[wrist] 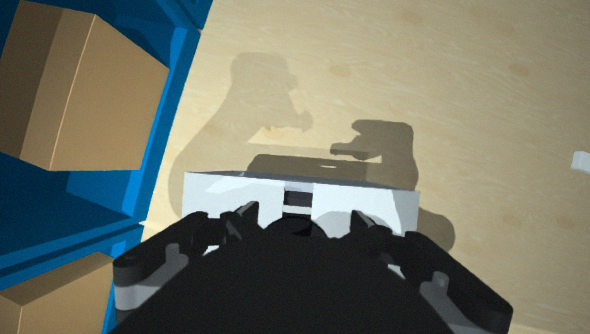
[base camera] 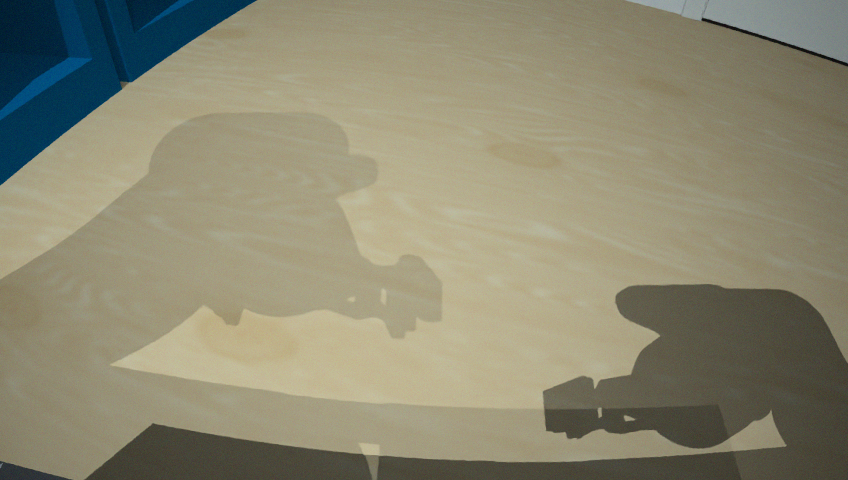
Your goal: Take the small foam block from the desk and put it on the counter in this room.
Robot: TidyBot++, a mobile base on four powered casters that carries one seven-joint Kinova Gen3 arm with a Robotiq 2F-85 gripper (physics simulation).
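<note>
My gripper (wrist: 303, 215) is open in the wrist view, with its two black fingers wide apart above the white top of my base and no object between them. The gripper itself does not show in the base camera view; shadows of the arm fall on the floor there. The small foam block, the desk and the counter do not show in either view that I can identify.
A blue shelf unit (base camera: 110, 44) (wrist: 172, 107) stands on the left, with cardboard boxes (wrist: 107, 100) in it in the wrist view. A white wall or panel (base camera: 779, 23) is at the upper right. A small white piece (wrist: 581, 162) shows at the right edge of the wrist view.
</note>
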